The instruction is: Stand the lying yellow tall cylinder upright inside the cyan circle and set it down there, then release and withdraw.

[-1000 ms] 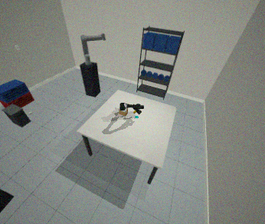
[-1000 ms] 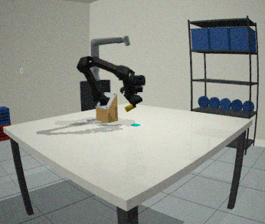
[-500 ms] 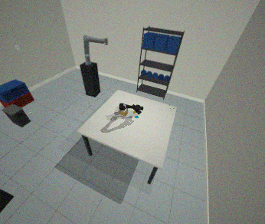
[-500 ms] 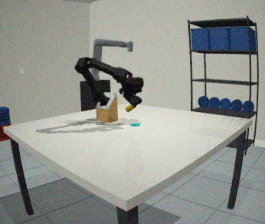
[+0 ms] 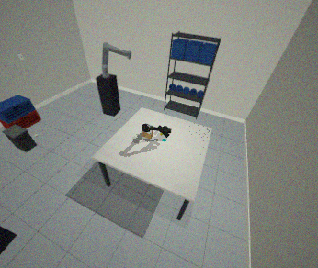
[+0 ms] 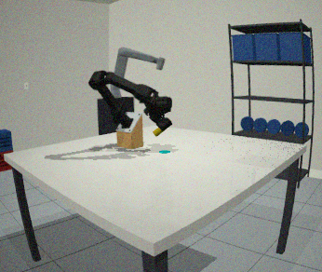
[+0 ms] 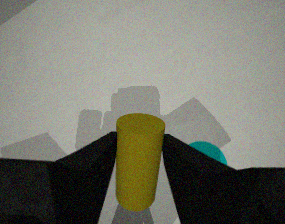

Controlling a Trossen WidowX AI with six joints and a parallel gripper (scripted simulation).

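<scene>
The yellow tall cylinder lies 1 cm behind my gripper tip, 1 cm to the right of it and 1 cm below it. Also, from my gripper tip: cyan circle (3 cm ahead, 3 cm to the right, 12 cm below).
</scene>
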